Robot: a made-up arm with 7 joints. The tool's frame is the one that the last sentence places. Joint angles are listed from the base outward.
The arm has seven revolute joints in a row. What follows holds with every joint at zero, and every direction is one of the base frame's. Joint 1 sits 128 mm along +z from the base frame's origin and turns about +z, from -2.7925 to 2.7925 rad. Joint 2 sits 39 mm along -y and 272 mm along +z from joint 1 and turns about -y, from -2.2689 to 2.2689 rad. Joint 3 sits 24 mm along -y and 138 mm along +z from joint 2 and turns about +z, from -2.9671 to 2.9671 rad. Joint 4 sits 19 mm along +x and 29 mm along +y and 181 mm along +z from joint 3 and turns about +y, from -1.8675 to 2.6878 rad. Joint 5 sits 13 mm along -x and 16 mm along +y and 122 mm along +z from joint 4 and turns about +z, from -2.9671 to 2.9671 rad. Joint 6 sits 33 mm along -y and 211 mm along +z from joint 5 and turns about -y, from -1.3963 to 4.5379 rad. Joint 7 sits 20 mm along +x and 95 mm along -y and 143 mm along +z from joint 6 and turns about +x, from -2.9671 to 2.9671 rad. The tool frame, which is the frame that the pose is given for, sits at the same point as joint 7; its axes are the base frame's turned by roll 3.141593, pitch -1.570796 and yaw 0 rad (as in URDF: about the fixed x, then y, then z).
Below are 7 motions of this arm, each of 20 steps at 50 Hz.
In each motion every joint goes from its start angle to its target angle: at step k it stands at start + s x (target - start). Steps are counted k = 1, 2, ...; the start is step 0. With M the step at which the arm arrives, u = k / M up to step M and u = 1 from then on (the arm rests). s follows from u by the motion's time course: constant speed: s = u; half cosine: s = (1 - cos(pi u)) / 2; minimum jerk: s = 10 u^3 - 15 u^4 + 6 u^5.
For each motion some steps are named. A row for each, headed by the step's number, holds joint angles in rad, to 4 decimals.
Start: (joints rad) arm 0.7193 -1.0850 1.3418 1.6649 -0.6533 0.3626 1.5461
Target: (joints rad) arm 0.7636 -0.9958 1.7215 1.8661 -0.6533 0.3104 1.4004
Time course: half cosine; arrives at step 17
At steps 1, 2, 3, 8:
1: 0.7197 -1.0842 1.3450 1.6666 -0.6533 0.3622 1.5449
2: 0.7208 -1.0820 1.3546 1.6717 -0.6533 0.3608 1.5412
3: 0.7226 -1.0783 1.3702 1.6800 -0.6533 0.3587 1.5352
8: 0.7394 -1.0445 1.5141 1.7562 -0.6533 0.3389 1.4800

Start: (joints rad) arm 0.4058 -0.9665 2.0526 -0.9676 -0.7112 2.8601 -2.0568
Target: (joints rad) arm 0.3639 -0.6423 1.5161 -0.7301 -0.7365 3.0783 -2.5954
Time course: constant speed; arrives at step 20
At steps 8, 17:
8: 0.3890 -0.8368 1.8380 -0.8726 -0.7213 2.9474 -2.2722
17: 0.3702 -0.6909 1.5966 -0.7657 -0.7327 3.0456 -2.5146

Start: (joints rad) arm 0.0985 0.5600 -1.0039 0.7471 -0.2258 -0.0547 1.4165
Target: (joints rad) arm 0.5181 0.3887 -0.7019 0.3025 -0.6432 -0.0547 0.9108
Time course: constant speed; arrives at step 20
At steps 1, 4, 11, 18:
1: 0.1195 0.5514 -0.9888 0.7249 -0.2467 -0.0547 1.3912
4: 0.1824 0.5257 -0.9435 0.6582 -0.3093 -0.0547 1.3154
11: 0.3293 0.4658 -0.8378 0.5026 -0.4554 -0.0547 1.1384
18: 0.4761 0.4058 -0.7321 0.3470 -0.6015 -0.0547 0.9614

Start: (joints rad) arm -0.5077 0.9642 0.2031 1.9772 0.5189 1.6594 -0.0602
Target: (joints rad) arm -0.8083 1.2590 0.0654 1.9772 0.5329 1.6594 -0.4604
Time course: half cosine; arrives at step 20
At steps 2, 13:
2: -0.5151 0.9714 0.1997 1.9772 0.5192 1.6594 -0.0700
13: -0.7262 1.1785 0.1030 1.9772 0.5291 1.6594 -0.3511

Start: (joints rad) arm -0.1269 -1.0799 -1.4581 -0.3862 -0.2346 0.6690 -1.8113
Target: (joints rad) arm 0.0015 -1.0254 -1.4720 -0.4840 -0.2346 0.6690 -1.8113
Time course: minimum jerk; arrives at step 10
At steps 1, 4, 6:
1: -0.1258 -1.0794 -1.4582 -0.3870 -0.2346 0.6690 -1.8113
4: -0.0861 -1.0626 -1.4625 -0.4172 -0.2346 0.6690 -1.8113
6: -0.0393 -1.0427 -1.4676 -0.4530 -0.2346 0.6690 -1.8113

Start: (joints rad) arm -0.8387 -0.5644 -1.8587 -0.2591 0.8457 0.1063 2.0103
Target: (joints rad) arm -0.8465 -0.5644 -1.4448 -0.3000 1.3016 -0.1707 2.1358
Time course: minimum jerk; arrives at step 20
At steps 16, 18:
16: -0.8460 -0.5644 -1.4688 -0.2976 1.2752 -0.1547 2.1285
18: -0.8464 -0.5644 -1.4483 -0.2996 1.2977 -0.1683 2.1347

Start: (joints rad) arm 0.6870 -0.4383 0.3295 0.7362 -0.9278 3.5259 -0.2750
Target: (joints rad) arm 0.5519 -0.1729 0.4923 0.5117 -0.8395 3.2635 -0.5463
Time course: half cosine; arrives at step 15
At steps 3, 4, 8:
3: 0.6741 -0.4130 0.3450 0.7148 -0.9194 3.5008 -0.3009
4: 0.6646 -0.3944 0.3564 0.6991 -0.9132 3.4825 -0.3199
8: 0.6124 -0.2917 0.4194 0.6122 -0.8790 3.3810 -0.4248

